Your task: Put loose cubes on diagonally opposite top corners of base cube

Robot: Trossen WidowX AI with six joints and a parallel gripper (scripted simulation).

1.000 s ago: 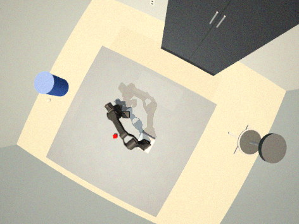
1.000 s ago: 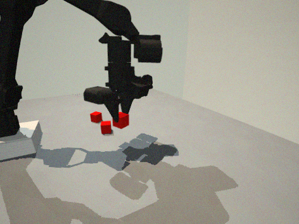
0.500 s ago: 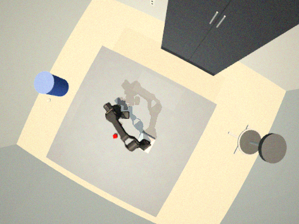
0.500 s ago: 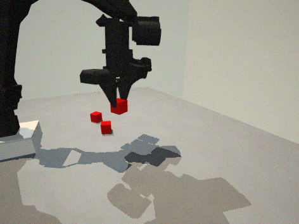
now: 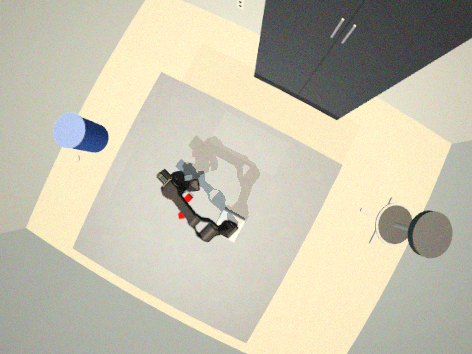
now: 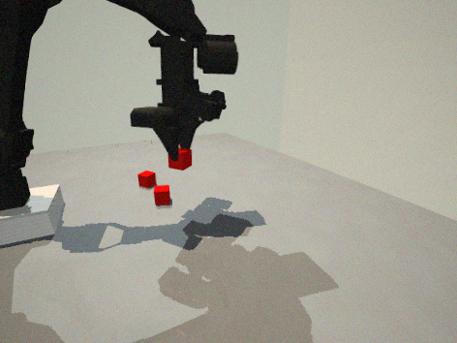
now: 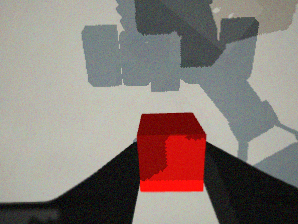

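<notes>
Right now my gripper tip is 2 cm past the red cube, 7 cm to the right of it and 10 cm above it.
</notes>
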